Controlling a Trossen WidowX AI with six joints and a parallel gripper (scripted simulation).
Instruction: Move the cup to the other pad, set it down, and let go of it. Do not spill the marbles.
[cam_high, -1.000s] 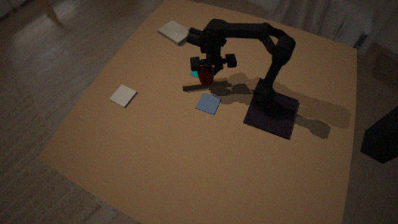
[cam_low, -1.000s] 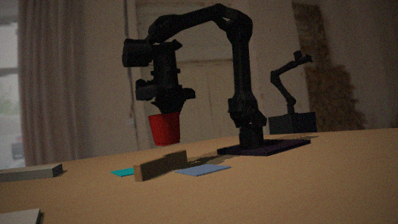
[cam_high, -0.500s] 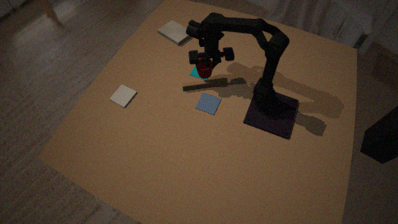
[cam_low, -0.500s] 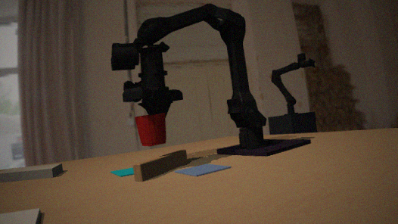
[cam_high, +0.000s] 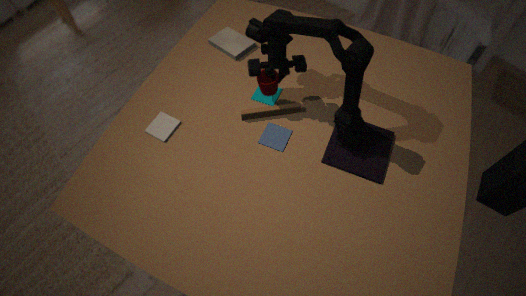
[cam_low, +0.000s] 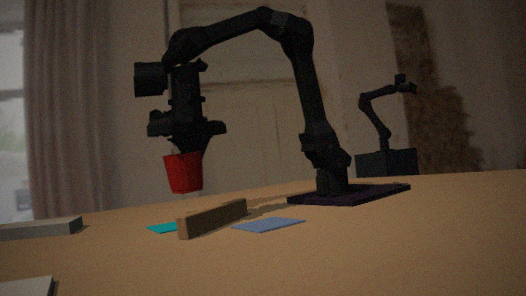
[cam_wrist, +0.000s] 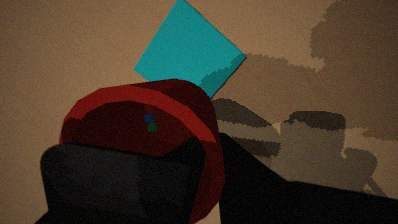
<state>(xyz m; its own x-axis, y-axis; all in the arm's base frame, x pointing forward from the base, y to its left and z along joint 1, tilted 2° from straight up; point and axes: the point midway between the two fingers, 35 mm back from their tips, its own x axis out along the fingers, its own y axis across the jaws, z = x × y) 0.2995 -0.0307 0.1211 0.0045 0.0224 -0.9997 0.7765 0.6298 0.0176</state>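
Right now the wooden bar is 9 cm below my gripper tip, 6 cm to the left of it and 2 cm behind it. Round my gripper tip: light blue pad (14 cm to the left, 11 cm below, 8 cm behind); red cup (2 cm to the left, 2 cm ahead); white tile (32 cm to the left, 29 cm ahead, 10 cm below).
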